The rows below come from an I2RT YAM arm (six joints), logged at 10 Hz.
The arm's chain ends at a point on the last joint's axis. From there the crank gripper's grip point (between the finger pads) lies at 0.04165 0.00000 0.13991 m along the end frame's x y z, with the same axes.
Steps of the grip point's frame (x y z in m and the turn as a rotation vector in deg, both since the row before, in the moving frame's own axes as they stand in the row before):
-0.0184 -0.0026 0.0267 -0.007 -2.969 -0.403
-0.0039 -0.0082 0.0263 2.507 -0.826 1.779
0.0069 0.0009 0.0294 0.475 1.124 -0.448
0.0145 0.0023 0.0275 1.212 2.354 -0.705
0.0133 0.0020 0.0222 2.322 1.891 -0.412
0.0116 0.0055 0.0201 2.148 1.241 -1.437
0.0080 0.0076 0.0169 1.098 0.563 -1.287
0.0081 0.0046 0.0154 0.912 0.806 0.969
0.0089 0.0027 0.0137 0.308 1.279 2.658
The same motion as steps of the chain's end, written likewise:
-0.0111 -0.0023 0.0247 -0.007 -2.969 -0.403
-0.0020 -0.0033 0.0258 2.507 -0.826 1.779
0.0042 0.0024 0.0303 0.475 1.124 -0.448
0.0088 0.0058 0.0294 1.212 2.354 -0.705
0.0087 0.0080 0.0238 2.322 1.891 -0.412
0.0087 0.0118 0.0212 2.148 1.241 -1.437
0.0067 0.0112 0.0174 1.098 0.563 -1.287
0.0061 0.0061 0.0160 0.912 0.806 0.969
0.0058 0.0014 0.0147 0.308 1.279 2.658

